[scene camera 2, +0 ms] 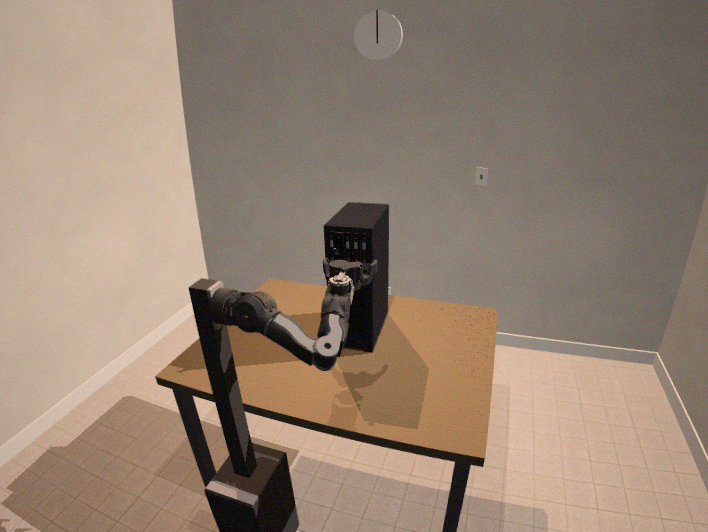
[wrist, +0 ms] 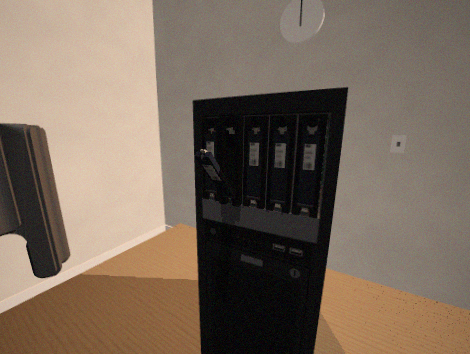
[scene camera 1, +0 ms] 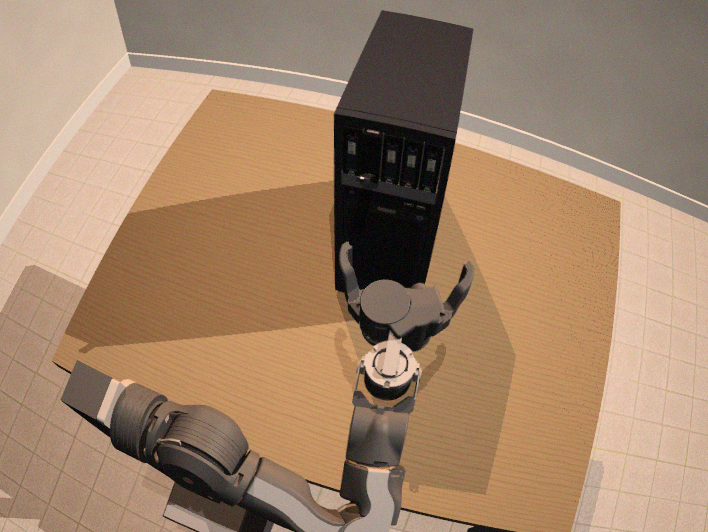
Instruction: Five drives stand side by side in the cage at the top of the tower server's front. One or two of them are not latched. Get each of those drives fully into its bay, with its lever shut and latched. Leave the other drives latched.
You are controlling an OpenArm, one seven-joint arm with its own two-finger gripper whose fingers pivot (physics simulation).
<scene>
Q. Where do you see a black tower server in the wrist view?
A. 252, 285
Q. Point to a drive cage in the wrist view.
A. At 302, 227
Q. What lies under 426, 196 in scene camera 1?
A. A drive cage.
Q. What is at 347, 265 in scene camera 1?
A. My gripper.
</scene>
